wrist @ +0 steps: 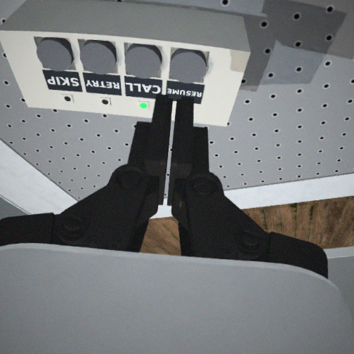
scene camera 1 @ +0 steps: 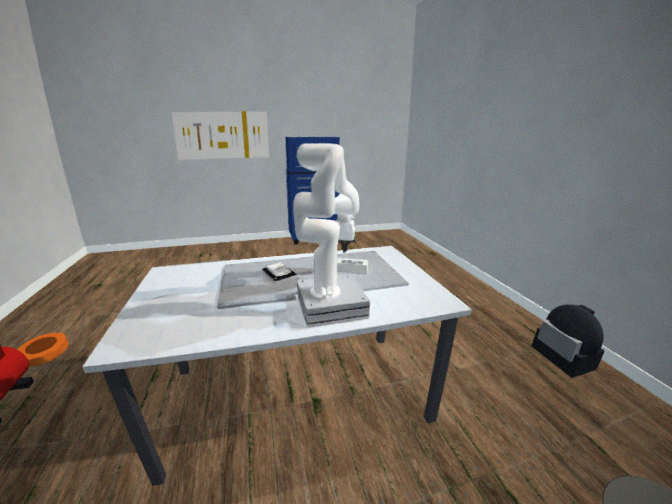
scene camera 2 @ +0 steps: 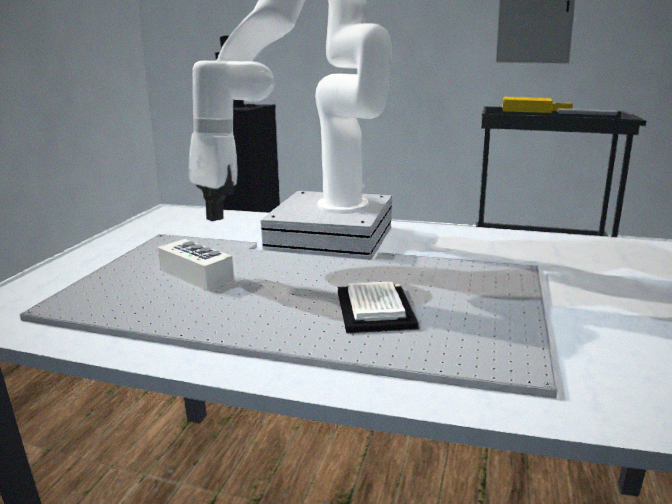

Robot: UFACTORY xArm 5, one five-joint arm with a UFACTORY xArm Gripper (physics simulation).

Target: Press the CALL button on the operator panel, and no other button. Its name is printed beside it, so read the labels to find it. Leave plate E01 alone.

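The cream operator panel [scene camera 1: 355, 268] [scene camera 2: 184, 269] [wrist: 42, 104] stands on the grey perforated board. In the wrist view its labels read upside down: SKIP, RETRY, CALL, RESUME. The grey CALL button [wrist: 143, 61] is beside the RESUME button [wrist: 188, 65]. A green light [wrist: 143, 105] is lit below the CALL label; the lights at SKIP and RETRY are dark. My gripper [scene camera 1: 345, 250] [scene camera 2: 214, 218] [wrist: 172, 120] is shut and empty, above the panel and apart from it. Its tips overlap the edges of the CALL and RESUME labels in the wrist view and hide RESUME's light.
A ribbed white plate [scene camera 1: 279, 270] [scene camera 2: 377, 301] lies on a black base [scene camera 2: 379, 327] on the perforated board [scene camera 1: 244, 292] [scene camera 2: 271, 336]; no E01 marking is readable. The arm's grey base block [scene camera 1: 336, 311] [scene camera 2: 320, 238] stands at the board's edge on the white table [scene camera 1: 189, 336] [scene camera 2: 613, 401].
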